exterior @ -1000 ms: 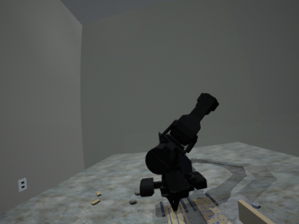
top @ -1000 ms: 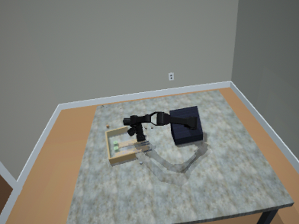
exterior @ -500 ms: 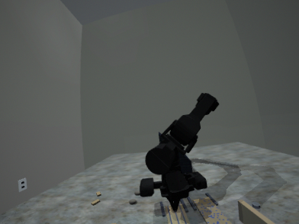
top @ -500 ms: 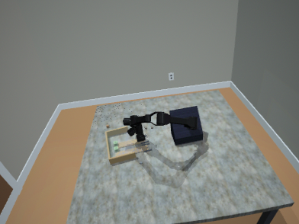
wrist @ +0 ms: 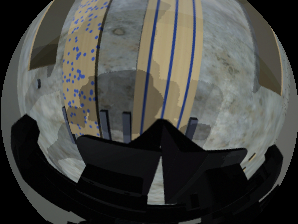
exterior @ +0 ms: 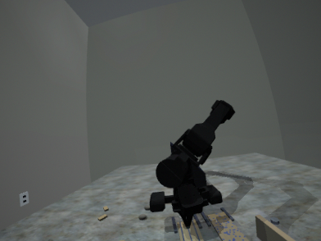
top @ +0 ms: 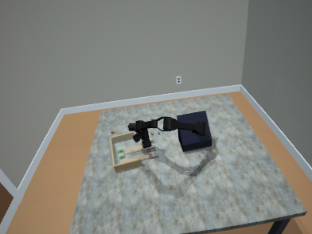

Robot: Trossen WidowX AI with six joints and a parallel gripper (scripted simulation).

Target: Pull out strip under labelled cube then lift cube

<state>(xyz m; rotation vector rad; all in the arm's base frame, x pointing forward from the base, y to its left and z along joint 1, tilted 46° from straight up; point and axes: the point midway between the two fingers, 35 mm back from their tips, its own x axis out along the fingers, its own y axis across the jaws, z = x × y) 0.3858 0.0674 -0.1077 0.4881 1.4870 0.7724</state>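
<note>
The striped strip is 9 cm ahead of my gripper tip and 2 cm to the left of it.
</note>
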